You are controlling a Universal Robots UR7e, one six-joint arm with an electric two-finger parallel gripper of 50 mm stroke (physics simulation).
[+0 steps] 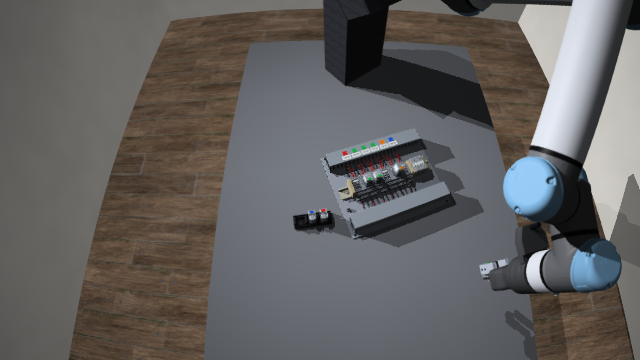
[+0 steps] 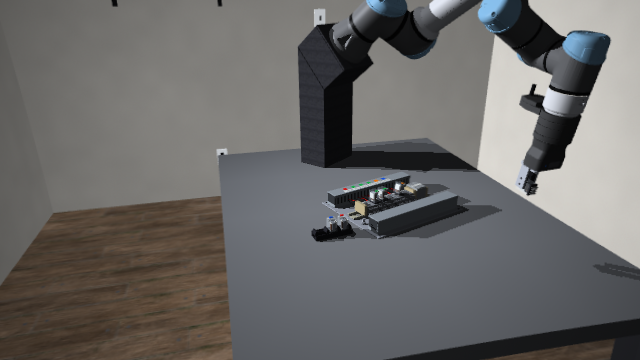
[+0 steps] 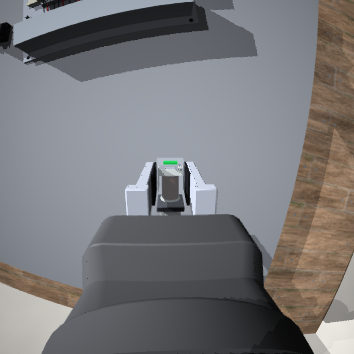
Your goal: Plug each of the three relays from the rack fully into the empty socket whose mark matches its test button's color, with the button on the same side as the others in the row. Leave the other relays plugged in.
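Where they show: gripper, between the fingertips: (image 1: pixel 486 268) (image 2: pixel 524 186) (image 3: pixel 169 174); arm's base, origin of its link: (image 2: pixel 346 44).
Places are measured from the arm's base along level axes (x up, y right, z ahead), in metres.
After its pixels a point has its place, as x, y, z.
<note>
My gripper (image 1: pixel 486 272) @[-0.262, -0.345, 0.672] (image 2: pixel 528 184) @[-0.262, -0.345, 0.672] (image 3: pixel 169 174) @[-0.262, -0.345, 0.672] is shut on a clear relay with a green button (image 3: pixel 170 163) @[-0.246, -0.342, 0.662]. It holds the relay in the air near the table's right edge, well away from the panel. The black rack (image 1: pixel 300 222) @[-0.430, 0.127, 0.574] (image 2: pixel 318 234) @[-0.418, 0.133, 0.586] stands left of the panel and holds a relay with a blue button (image 1: pixel 312 216) @[-0.386, 0.092, 0.566] (image 2: pixel 331 223) @[-0.392, 0.098, 0.577] and one with a red button (image 1: pixel 323 215) @[-0.386, 0.064, 0.558] (image 2: pixel 342 221) @[-0.392, 0.068, 0.567]. In the panel's row stand two green-button relays (image 1: pixel 369 178) @[-0.363, -0.042, 0.438] (image 1: pixel 378 176) @[-0.365, -0.066, 0.427] and an orange-button relay (image 1: pixel 399 168) @[-0.363, -0.123, 0.392] (image 2: pixel 398 186) @[-0.372, -0.117, 0.391]. Marks along the upper duct are red, several green, orange and blue.
The panel has a tall grey upper duct (image 1: pixel 415 135) @[-0.390, -0.169, 0.250] (image 2: pixel 404 177) @[-0.392, -0.164, 0.269] and a lower duct (image 1: pixel 400 210) @[-0.390, -0.141, 0.506] (image 2: pixel 415 212) @[-0.401, -0.140, 0.511] (image 3: pixel 110 25) @[-0.422, -0.168, 0.495] on either side of the socket row. Beige end pieces flank the row. The black pedestal (image 1: pixel 350 50) @[-0.272, 0.070, 0.035] (image 2: pixel 325 115) @[-0.235, 0.077, 0.041] stands behind the panel. A wall is at the right.
</note>
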